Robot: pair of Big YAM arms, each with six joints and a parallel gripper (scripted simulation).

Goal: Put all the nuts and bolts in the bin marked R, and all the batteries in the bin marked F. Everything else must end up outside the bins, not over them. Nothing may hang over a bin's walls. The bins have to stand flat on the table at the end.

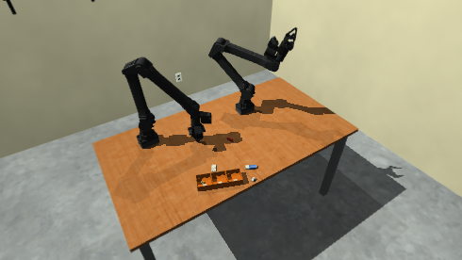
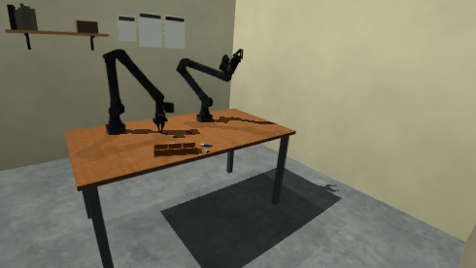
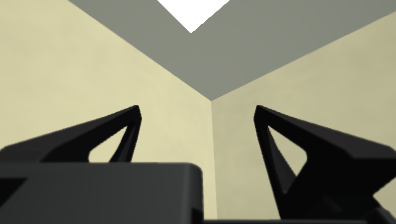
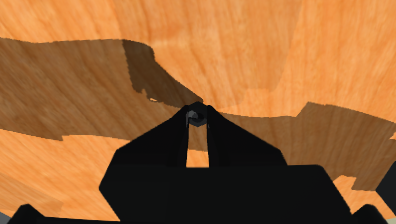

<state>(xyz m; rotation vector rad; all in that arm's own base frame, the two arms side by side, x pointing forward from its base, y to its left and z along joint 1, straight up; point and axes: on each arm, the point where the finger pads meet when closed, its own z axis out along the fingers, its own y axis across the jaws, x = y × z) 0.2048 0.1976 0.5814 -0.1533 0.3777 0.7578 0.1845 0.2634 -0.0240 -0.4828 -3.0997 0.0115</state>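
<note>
The brass nut lies 330 mm ahead of my right hand and 110 mm to the right of it. From my right hand the other things lie so: white domino (260 mm ahead, 10 mm to the right, 10 mm below); dark nut (10 mm below); red battery (90 mm ahead, 190 mm to the left, 10 mm below).
</note>
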